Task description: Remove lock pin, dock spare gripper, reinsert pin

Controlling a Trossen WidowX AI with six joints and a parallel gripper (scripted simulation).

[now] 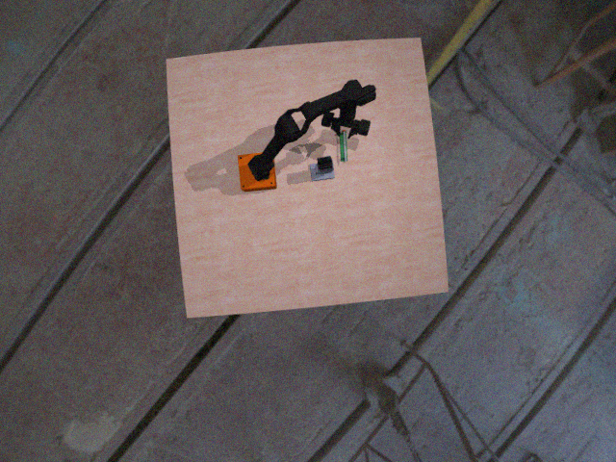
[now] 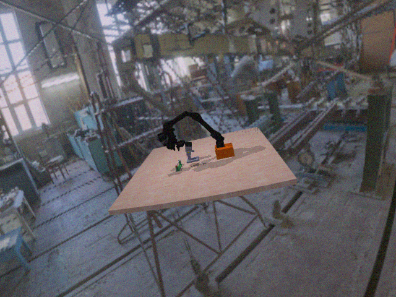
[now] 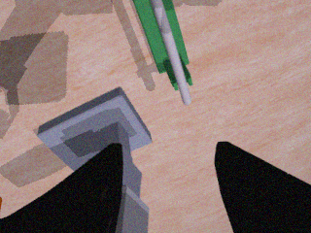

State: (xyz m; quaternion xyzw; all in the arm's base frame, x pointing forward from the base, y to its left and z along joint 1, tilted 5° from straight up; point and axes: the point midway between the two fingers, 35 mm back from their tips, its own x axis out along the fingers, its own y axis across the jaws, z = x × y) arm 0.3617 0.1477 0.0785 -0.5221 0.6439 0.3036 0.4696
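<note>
Now: the green bar 13 cm below my gripper tip, 2 cm ahead of it and 1 cm to the left of it. The rest, counted from my gripper tip: spare gripper (11 cm to the right, 7 cm behind, 3 cm below); then mount (11 cm to the right, 11 cm below, 8 cm behind).
</note>
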